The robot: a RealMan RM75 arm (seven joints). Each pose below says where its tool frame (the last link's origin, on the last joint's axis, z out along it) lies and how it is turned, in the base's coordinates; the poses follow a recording.
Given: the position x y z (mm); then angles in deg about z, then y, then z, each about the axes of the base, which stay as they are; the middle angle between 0 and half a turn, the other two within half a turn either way.
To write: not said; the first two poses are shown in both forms.
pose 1, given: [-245.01 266.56 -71.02 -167.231 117.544 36.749]
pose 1, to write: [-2.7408 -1.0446 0.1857 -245.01 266.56 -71.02]
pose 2, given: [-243.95 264.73 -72.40 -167.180 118.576 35.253]
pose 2, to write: [-2.7547 -1.0280 0.1712 -243.95 264.73 -72.40]
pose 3, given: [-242.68 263.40 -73.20 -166.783 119.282 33.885]
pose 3, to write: [-2.7544 -1.0143 0.1437 -242.68 263.40 -73.20]
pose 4, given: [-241.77 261.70 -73.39 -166.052 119.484 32.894]
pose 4, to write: [-2.7386 -1.0062 0.1068 -241.77 261.70 -73.39]
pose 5, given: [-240.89 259.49 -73.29 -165.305 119.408 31.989]
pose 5, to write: [-2.7187 -1.0022 0.0678 -240.89 259.49 -73.29]
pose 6, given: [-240.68 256.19 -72.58 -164.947 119.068 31.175]
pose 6, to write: [-2.7045 -1.0048 0.0385 -240.68 256.19 -72.58]
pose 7, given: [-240.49 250.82 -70.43 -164.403 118.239 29.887]
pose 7, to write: [-2.6774 -1.0132 -0.0114 -240.49 250.82 -70.43]
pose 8, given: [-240.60 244.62 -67.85 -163.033 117.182 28.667]
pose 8, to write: [-2.6248 -1.0176 -0.0885 -240.60 244.62 -67.85]
